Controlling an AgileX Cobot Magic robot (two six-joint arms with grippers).
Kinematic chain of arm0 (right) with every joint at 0, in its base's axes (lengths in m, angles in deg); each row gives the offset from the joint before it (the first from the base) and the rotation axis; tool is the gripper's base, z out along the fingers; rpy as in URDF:
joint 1: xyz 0 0 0.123 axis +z
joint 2: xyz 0 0 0 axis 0.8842 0.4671 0
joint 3: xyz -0.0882 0.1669 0.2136 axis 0.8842 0.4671 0
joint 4: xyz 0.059 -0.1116 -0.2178 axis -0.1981 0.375 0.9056
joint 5: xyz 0 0 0 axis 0.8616 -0.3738 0.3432
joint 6: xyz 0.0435 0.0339 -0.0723 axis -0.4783 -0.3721 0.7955
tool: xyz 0 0 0 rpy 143.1 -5.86 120.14
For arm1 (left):
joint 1: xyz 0 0 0.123 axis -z
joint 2: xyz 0 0 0 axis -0.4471 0.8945 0
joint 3: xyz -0.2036 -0.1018 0.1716 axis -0.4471 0.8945 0
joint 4: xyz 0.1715 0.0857 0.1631 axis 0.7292 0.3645 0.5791
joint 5: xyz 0 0 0 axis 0.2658 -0.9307 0.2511
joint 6: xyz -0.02 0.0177 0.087 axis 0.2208 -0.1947 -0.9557
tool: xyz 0 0 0 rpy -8.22 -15.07 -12.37
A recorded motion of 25 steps. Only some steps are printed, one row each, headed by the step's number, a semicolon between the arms.
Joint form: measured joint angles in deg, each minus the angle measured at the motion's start. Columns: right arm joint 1, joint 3, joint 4, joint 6, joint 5, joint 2; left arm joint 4, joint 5, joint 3, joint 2, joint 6, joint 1.
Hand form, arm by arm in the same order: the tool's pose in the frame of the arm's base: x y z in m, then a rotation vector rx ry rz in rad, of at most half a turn. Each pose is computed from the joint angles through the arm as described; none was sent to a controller.
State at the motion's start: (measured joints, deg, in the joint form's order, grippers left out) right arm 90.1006 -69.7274 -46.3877 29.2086 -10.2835 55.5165; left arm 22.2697 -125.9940 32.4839 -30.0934 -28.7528 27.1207
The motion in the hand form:
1: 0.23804 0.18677 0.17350 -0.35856 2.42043 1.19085; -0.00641 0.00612 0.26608 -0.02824 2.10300 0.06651
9: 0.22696 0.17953 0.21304 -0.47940 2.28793 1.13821; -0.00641 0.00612 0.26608 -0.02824 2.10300 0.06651
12: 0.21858 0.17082 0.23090 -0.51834 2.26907 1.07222; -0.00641 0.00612 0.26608 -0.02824 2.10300 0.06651
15: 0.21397 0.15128 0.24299 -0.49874 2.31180 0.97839; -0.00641 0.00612 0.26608 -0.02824 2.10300 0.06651
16: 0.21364 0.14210 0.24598 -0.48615 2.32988 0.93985; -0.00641 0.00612 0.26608 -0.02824 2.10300 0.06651
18: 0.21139 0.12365 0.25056 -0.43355 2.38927 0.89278; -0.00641 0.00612 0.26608 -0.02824 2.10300 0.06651
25: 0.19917 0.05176 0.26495 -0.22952 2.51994 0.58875; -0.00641 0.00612 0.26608 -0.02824 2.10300 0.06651
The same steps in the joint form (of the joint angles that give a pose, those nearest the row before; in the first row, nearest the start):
1: 0.00 0.00 0.41 0.04 -0.63 -0.88; 0.00 0.00 0.00 0.00 0.00 0.00
9: 0.00 0.00 5.47 -0.83 -2.07 -9.51; 0.00 0.00 0.00 0.00 0.00 0.00
12: -0.31 0.00 13.28 -6.88 -3.91 -14.52; 0.00 0.00 0.00 0.00 0.00 0.00
15: -3.12 0.00 26.48 -18.79 -4.36 -19.18; 0.00 0.00 0.00 0.00 0.00 0.00
16: -4.83 0.00 31.16 -22.58 -3.86 -20.59; 0.00 0.00 0.00 0.00 0.00 0.00
18: -8.65 0.00 39.74 -30.92 -1.05 -23.11; 0.00 0.00 0.00 0.00 0.00 0.00
25: -24.13 0.00 63.44 -47.67 7.30 -31.83; 0.00 0.00 0.00 0.00 0.00 0.00

